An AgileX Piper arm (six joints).
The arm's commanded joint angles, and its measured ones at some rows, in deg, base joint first. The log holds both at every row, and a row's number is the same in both.
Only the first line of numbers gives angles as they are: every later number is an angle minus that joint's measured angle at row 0.
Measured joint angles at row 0:
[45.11, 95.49, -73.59, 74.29, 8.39, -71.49]
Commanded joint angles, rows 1 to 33:
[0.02, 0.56, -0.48, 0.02, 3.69, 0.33]
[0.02, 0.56, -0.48, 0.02, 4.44, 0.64]
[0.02, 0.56, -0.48, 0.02, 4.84, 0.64]
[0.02, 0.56, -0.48, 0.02, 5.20, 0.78]
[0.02, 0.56, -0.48, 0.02, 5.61, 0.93]
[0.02, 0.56, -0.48, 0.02, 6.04, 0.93]
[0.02, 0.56, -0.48, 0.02, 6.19, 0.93]
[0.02, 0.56, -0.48, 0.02, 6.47, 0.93]
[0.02, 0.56, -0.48, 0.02, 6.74, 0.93]
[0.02, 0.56, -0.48, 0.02, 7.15, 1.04]
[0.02, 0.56, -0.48, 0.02, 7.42, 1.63]
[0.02, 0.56, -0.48, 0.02, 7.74, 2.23]
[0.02, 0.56, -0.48, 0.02, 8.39, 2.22]
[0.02, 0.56, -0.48, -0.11, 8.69, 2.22]
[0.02, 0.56, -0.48, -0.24, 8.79, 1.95]
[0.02, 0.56, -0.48, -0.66, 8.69, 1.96]
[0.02, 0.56, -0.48, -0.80, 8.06, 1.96]
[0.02, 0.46, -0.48, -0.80, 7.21, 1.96]
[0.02, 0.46, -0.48, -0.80, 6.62, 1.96]
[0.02, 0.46, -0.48, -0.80, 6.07, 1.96]
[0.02, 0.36, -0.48, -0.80, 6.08, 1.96]
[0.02, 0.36, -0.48, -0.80, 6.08, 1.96]
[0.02, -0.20, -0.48, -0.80, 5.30, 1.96]
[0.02, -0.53, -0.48, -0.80, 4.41, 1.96]
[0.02, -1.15, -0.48, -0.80, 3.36, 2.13]
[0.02, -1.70, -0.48, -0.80, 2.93, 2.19]
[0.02, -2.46, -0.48, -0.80, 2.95, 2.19]
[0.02, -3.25, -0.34, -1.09, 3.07, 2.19]
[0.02, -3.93, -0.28, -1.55, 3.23, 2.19]
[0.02, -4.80, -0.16, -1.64, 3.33, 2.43]
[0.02, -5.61, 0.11, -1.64, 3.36, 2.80]
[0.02, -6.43, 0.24, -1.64, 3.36, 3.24]
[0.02, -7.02, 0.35, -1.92, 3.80, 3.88]
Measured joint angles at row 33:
[0.00, -3.84, -0.09, -1.00, 3.51, 2.51]
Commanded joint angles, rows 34 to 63:
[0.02, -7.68, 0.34, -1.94, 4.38, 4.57]
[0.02, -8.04, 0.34, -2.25, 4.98, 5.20]
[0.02, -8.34, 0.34, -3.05, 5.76, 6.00]
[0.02, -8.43, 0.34, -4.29, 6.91, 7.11]
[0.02, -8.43, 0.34, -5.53, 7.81, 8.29]
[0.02, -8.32, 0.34, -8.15, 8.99, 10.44]
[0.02, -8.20, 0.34, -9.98, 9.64, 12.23]
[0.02, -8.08, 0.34, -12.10, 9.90, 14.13]
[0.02, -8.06, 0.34, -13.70, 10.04, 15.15]
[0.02, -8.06, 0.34, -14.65, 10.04, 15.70]
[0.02, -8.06, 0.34, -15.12, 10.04, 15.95]
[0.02, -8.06, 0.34, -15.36, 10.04, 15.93]
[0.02, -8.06, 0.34, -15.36, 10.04, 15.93]
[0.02, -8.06, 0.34, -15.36, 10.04, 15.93]
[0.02, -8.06, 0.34, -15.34, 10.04, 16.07]
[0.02, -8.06, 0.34, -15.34, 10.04, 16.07]
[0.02, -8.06, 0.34, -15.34, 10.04, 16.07]
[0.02, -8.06, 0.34, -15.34, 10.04, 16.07]
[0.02, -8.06, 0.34, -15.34, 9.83, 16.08]
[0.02, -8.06, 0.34, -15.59, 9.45, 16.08]
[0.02, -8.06, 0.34, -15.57, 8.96, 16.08]
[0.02, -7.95, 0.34, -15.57, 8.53, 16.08]
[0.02, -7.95, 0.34, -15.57, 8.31, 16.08]
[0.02, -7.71, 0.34, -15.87, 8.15, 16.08]
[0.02, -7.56, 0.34, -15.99, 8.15, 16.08]
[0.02, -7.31, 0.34, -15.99, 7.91, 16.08]
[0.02, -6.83, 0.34, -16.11, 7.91, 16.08]
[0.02, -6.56, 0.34, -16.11, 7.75, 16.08]
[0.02, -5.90, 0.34, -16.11, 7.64, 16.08]
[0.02, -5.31, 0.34, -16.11, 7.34, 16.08]
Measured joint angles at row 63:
[0.00, -6.89, 0.03, -15.52, 8.32, 16.06]
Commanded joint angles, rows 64 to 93:
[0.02, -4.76, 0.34, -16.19, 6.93, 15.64]
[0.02, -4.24, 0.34, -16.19, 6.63, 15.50]
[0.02, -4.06, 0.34, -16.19, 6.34, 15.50]
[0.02, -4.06, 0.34, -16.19, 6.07, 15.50]
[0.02, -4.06, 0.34, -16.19, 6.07, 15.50]
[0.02, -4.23, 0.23, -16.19, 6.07, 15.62]
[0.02, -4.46, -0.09, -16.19, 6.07, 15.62]
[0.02, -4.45, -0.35, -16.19, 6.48, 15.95]
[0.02, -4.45, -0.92, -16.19, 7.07, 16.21]
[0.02, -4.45, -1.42, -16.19, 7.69, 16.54]
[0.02, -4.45, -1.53, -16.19, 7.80, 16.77]
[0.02, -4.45, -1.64, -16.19, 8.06, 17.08]
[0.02, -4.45, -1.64, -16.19, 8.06, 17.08]
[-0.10, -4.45, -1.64, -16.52, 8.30, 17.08]
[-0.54, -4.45, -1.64, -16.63, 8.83, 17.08]
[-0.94, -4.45, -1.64, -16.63, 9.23, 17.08]
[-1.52, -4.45, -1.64, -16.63, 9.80, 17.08]
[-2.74, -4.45, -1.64, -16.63, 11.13, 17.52]
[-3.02, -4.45, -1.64, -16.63, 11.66, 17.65]
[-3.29, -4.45, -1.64, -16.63, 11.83, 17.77]
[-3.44, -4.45, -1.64, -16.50, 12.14, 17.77]
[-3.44, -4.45, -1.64, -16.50, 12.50, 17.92]
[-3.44, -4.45, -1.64, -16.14, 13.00, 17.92]
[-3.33, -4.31, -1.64, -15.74, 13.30, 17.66]
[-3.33, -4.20, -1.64, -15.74, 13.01, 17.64]
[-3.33, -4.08, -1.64, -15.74, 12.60, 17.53]
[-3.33, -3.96, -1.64, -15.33, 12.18, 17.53]
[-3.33, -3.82, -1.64, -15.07, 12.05, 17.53]
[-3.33, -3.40, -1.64, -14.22, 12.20, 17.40]
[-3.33, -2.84, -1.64, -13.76, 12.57, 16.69]
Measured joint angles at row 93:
[-3.18, -3.85, -1.18, -15.20, 12.66, 17.76]
